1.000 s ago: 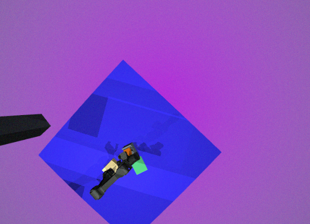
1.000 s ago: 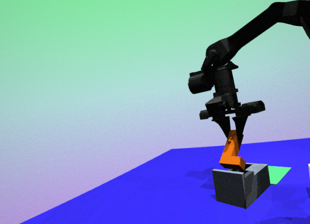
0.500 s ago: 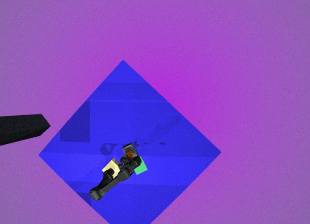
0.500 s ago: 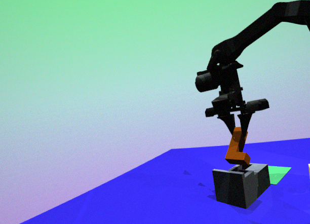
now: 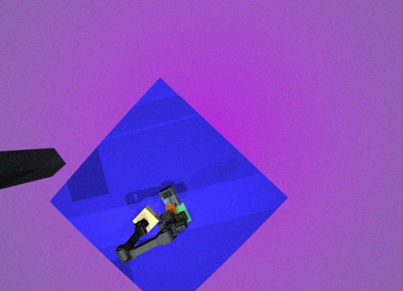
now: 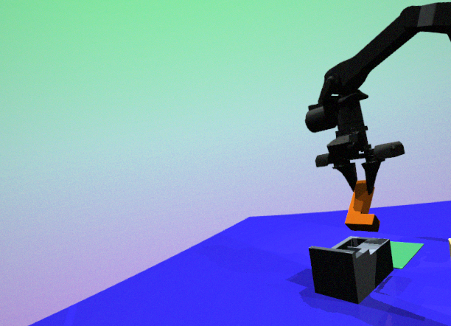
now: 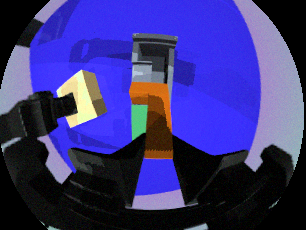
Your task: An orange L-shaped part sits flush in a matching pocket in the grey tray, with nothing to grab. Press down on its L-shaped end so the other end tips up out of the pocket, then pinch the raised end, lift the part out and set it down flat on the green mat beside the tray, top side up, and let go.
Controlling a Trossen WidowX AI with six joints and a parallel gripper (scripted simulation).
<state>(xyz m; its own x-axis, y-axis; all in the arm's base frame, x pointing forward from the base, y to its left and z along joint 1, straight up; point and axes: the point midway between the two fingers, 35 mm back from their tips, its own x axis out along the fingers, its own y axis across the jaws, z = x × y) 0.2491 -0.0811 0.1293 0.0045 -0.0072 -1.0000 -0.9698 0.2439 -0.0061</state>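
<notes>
The green mat is 17 cm below my gripper tip, 5 cm to the right of it and 2 cm behind it. From my gripper tip the other things lie so: orange L-shaped part: 3 cm to the left, 3 cm below, 1 cm behind.
</notes>
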